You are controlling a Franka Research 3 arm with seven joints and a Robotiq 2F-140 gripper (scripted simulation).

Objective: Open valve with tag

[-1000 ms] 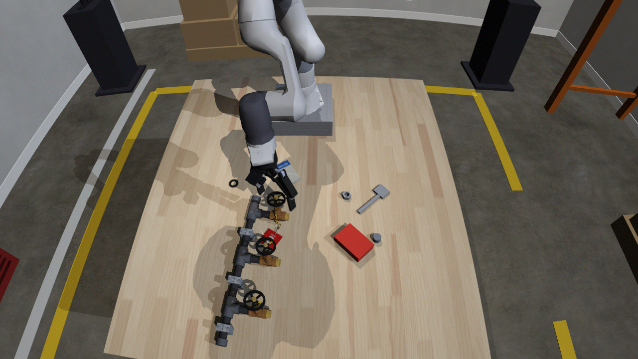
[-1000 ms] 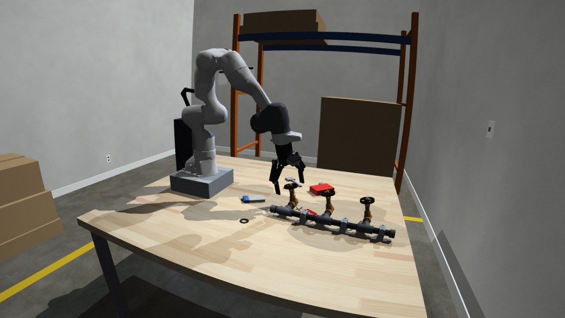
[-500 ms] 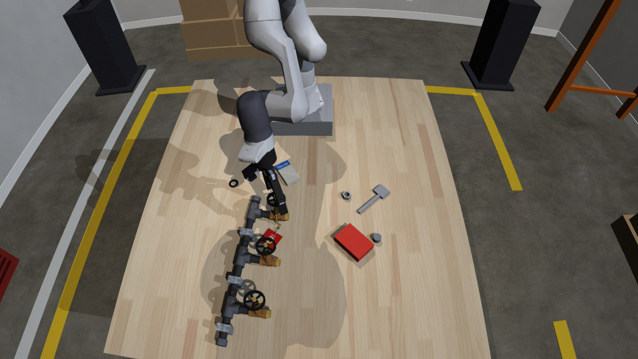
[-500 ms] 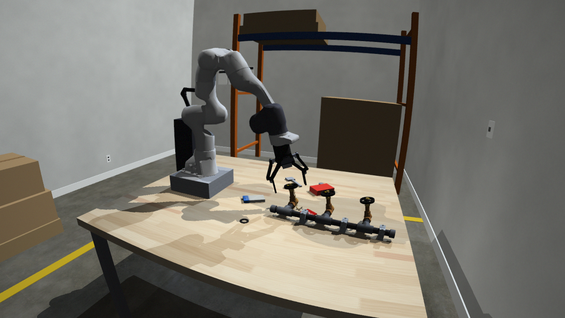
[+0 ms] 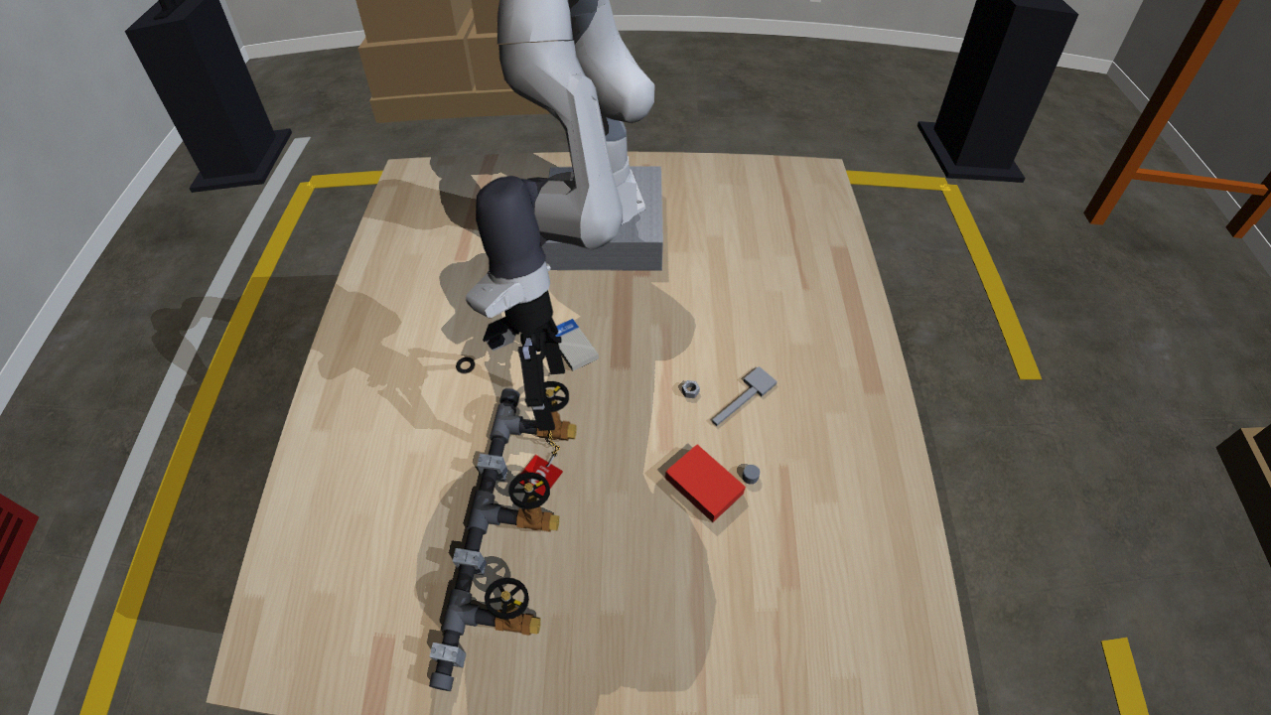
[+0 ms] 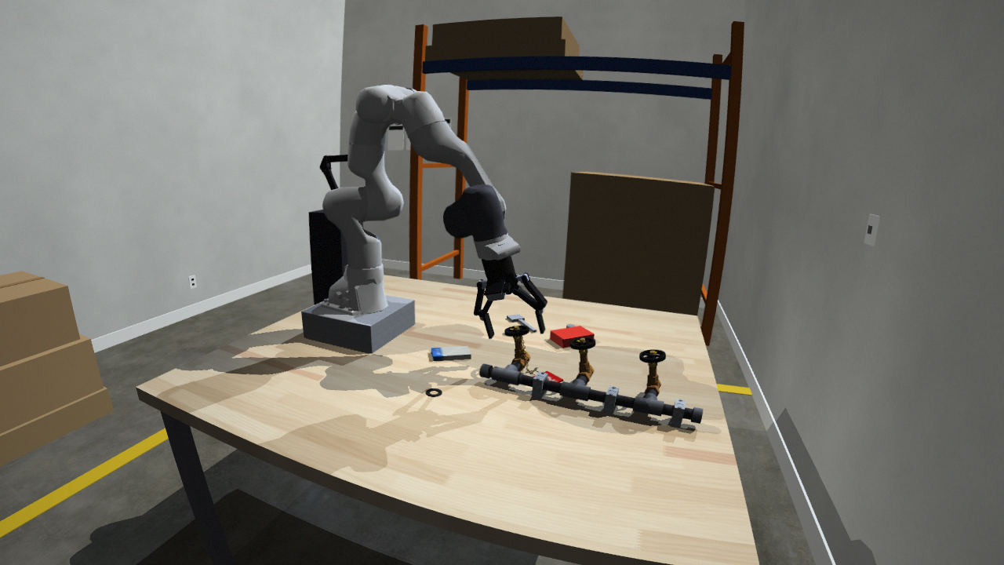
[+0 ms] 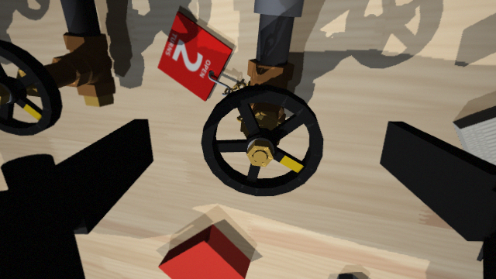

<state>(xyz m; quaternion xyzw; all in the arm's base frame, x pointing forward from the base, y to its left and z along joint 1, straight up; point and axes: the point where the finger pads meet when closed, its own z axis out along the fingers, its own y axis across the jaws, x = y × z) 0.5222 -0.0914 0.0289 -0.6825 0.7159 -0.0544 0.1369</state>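
My hand is 11 cm above the red tag, 9 cm short of it and 2 cm to the left of it. Also, from my hand: blue-and-white box 20 cm behind, 11 cm below, 2 cm to the left; then nut 26 cm to the left, 11 cm below, 8 cm behind; then black washer 20 cm to the right, 16 cm behind, 12 cm below.
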